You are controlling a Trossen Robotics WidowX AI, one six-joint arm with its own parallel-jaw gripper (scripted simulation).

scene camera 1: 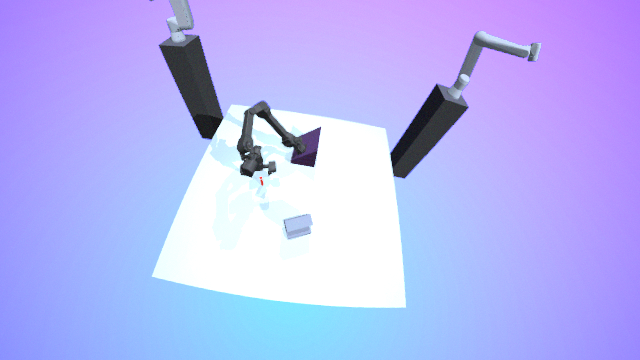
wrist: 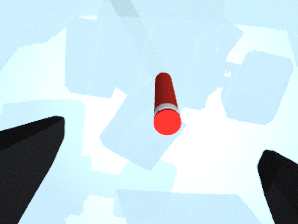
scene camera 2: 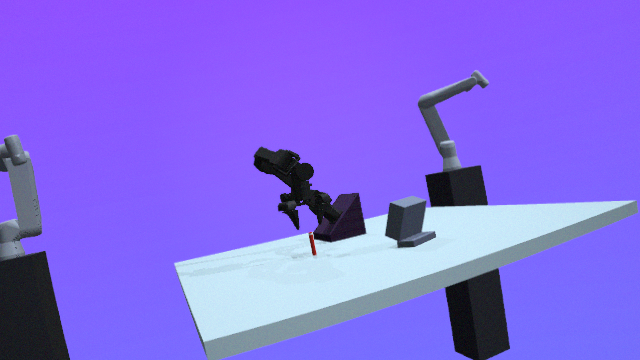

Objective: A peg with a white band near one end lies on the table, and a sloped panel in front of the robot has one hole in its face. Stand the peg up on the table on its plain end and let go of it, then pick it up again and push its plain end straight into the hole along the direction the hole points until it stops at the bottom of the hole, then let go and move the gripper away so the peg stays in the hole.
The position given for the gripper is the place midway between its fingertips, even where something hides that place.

Observation:
The gripper [scene camera 2: 309, 227] is open, with nothing in its grasp. Further things: a red peg [wrist: 166, 118].
The gripper is seen too in the wrist view [wrist: 165, 143].

